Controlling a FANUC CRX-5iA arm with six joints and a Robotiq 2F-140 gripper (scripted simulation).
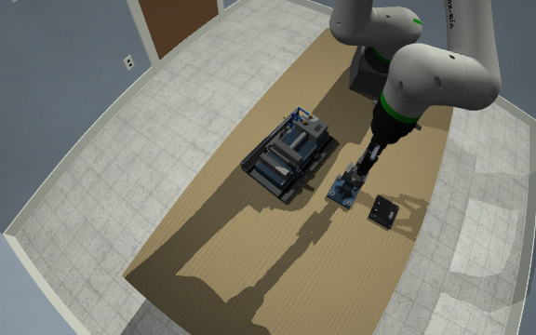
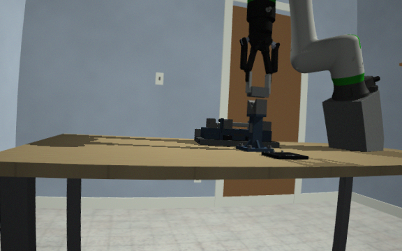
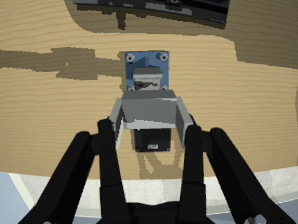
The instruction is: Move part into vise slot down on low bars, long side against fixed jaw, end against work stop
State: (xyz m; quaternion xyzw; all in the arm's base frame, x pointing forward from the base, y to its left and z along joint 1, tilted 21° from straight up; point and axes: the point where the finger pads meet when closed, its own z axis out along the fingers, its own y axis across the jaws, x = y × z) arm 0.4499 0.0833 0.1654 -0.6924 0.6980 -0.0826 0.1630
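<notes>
Now: the part 3 cm below my hand. From my hand the other things lie so: V-block post: 15 cm below; air cylinder rod: 4 cm behind, 22 cm to the right, 13 cm below; work stop rod: 6 cm ahead, 18 cm to the right, 12 cm below.
</notes>
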